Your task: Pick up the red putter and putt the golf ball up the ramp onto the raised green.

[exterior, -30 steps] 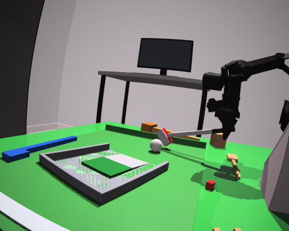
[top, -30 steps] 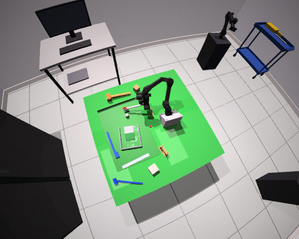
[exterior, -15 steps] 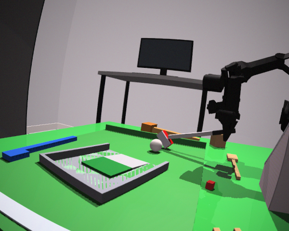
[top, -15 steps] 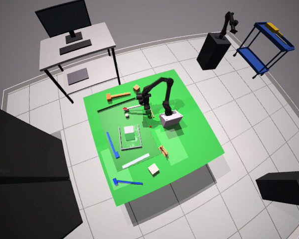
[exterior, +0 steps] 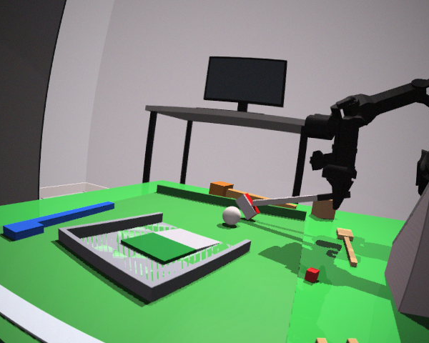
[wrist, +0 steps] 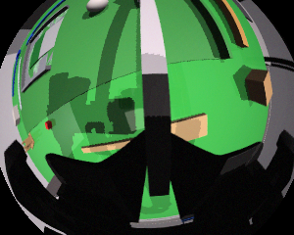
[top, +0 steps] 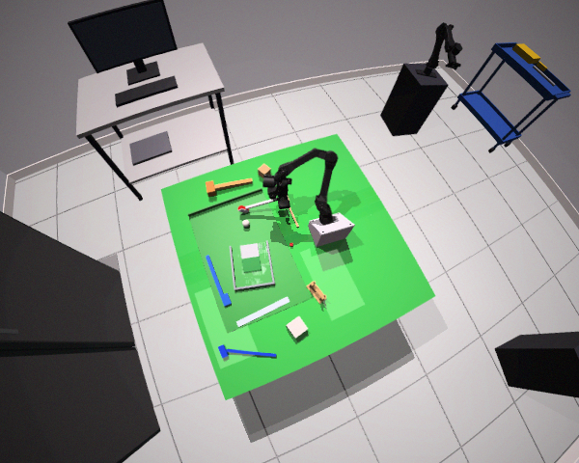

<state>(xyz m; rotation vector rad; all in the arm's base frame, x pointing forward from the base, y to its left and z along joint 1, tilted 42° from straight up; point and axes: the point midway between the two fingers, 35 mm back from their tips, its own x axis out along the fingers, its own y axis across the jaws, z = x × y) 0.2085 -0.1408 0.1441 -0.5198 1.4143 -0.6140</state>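
Now: gripper tip 120 mm short of the putter. Round my gripper tip: red cube 250 mm to the left, 70 mm below; orange cube 260 mm to the right, 50 mm ahead, 40 mm below; white golf ball 230 mm ahead, 70 mm to the left, 50 mm below.
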